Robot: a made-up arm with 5 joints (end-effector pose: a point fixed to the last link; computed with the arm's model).
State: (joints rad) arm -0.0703 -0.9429 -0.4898 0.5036 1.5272
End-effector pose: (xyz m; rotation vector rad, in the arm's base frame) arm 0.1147 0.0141 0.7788 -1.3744 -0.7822 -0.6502
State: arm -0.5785 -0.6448 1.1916 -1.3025 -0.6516
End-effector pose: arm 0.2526 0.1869 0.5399 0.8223 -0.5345 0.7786
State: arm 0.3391 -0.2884 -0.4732 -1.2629 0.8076
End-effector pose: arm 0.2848 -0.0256 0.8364 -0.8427 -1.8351 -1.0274
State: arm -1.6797 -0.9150 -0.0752 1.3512 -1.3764
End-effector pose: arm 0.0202 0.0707 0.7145 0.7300 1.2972 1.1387
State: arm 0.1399 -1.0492 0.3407 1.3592 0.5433
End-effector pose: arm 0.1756 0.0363 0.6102 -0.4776 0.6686 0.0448
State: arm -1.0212 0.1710 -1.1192 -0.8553 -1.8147
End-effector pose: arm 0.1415 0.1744 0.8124 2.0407 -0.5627 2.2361
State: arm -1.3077 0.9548 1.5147 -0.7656 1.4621
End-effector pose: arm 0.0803 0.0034 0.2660 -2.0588 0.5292 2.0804
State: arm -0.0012 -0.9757 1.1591 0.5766 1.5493
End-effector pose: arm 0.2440 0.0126 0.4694 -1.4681 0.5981 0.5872
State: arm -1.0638 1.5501 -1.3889 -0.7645 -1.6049
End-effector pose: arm 0.2589 0.4142 0.4207 1.7116 0.4185 1.2796
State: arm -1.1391 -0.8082 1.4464 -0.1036 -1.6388
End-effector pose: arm 0.1230 0.1974 0.4532 1.1237 1.2043 0.4359
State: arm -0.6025 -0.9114 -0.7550 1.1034 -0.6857
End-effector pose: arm 0.0265 0.0383 0.7660 0.8172 -0.3260 0.7570
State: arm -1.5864 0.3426 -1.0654 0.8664 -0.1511
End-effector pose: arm 0.0223 0.3158 0.6544 0.0041 0.2311 1.5693
